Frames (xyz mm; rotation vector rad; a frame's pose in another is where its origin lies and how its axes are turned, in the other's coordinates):
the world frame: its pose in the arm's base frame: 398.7 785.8 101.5 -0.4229 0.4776 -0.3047
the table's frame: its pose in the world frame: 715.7 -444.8 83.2 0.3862 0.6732 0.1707
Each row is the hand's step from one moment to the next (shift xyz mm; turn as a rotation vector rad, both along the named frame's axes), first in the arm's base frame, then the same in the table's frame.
Working: the arm's base frame: its pose in the table's frame: -275.1 -467.9 -818.7 -0.1138 -1.0832 0.3625

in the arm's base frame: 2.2 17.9 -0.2 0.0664 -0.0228 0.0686
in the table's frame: -3.1 17.5 -3.0 -0.0274 -0.0044 0.0942
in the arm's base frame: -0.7 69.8 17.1 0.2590 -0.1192 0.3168
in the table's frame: -31.6 63.6 -11.1 -0.1429 -0.0496 0.3985
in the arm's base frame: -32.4 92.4 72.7 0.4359 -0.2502 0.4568
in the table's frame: -98.9 69.1 -17.8 -0.1618 -0.1234 0.6480
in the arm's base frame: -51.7 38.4 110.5 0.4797 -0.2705 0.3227
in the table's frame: -127.6 8.8 -1.9 -0.0210 -0.1159 0.6273
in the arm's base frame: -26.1 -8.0 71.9 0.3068 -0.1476 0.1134
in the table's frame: -72.2 -22.6 13.9 0.0624 -0.0425 0.3508
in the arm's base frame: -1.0 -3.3 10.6 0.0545 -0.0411 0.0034
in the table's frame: -9.0 -4.3 5.0 0.0293 -0.0200 0.0584
